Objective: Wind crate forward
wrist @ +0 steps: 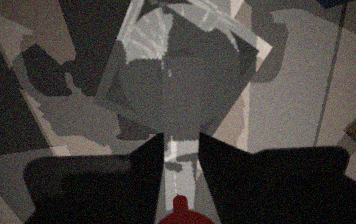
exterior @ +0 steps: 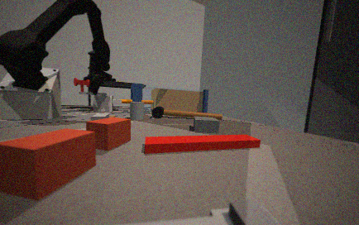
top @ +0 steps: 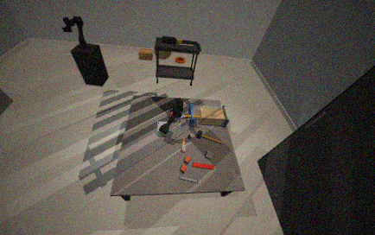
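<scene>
The winch handle lies 20 mm above my gripper tip, 10 mm to the right of it and 10 mm behind it. The rest, counted from my gripper tip: red knob: 50 mm above, 40 mm behind, 30 mm to the right; grey winch: 60 mm below, 30 mm ahead, 20 mm to the left; blue frame: 200 mm ahead, 50 mm to the left, 20 mm above.
</scene>
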